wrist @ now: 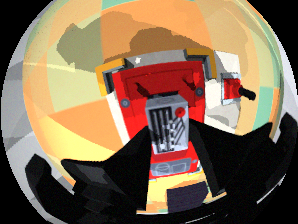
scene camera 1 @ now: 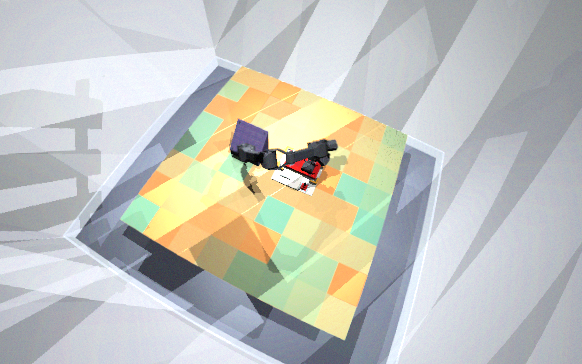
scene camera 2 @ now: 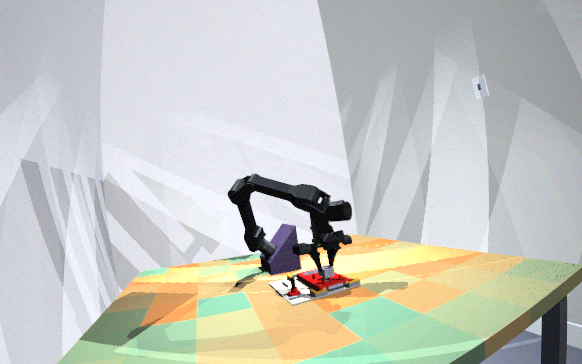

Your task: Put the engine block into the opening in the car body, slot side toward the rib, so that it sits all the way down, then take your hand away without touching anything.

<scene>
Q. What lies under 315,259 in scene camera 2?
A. My gripper.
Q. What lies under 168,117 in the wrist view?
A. A grey engine block.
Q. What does my gripper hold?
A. A grey engine block.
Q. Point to a red car body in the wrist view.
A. At 186,78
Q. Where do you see a red car body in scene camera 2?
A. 311,278
</scene>
